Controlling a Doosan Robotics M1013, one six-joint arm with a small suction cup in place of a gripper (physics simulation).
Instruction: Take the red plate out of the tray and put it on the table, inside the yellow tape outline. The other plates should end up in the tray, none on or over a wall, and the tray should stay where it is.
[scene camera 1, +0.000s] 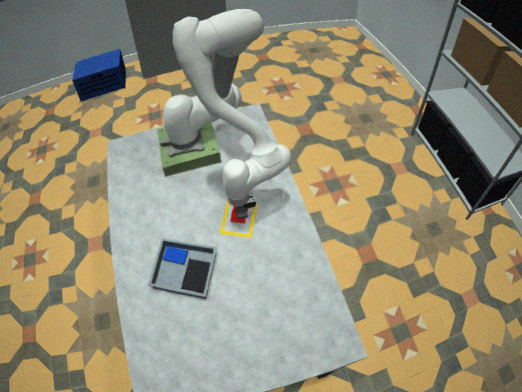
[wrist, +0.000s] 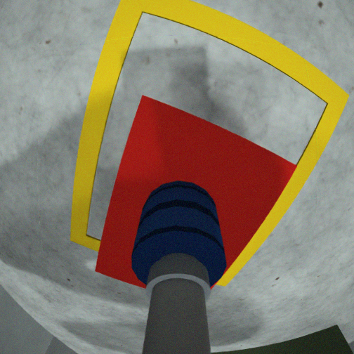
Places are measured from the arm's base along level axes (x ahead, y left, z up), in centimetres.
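Where they show: arm's base, origin of the base link: (scene camera 1: 185, 141).
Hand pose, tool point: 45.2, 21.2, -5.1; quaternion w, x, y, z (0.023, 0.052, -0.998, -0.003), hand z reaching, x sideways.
Each offset is from my tool point to the top centre of the thing, as dx, dy, dz. "pt": to the spot under its first point. Level surfaces: height alone.
A red plate @(-0.9, +0.0, +1.3) (scene camera 1: 235, 218) (wrist: 200, 150) is flat on the underside of my suction cup (scene camera 1: 242, 212) (wrist: 179, 215), which holds it. It is low over the table at the yellow tape outline @(pt +8.1, -2.9, -2.0) (scene camera 1: 236, 234) (wrist: 95, 125). In the wrist view the plate meets the outline's right strip and covers part of its lower strip; whether it touches the table I cannot tell. The grey tray @(+22.2, -27.0, +2.9) (scene camera 1: 170, 277) stands apart, nearer the front left. A blue plate @(+14.6, -30.1, -0.8) (scene camera 1: 175, 255) lies at its back left and a black plate @(+25.3, -22.1, -0.8) (scene camera 1: 197, 276) at its right, both inside the walls.
The green base block (scene camera 1: 192, 165) of the arm stands on the table @(dz -2.1) (scene camera 1: 260, 310) behind the outline. A blue crate (scene camera 1: 100, 75) stands on the floor at the back left. A metal shelf unit (scene camera 1: 475, 110) with brown boxes stands on the right.
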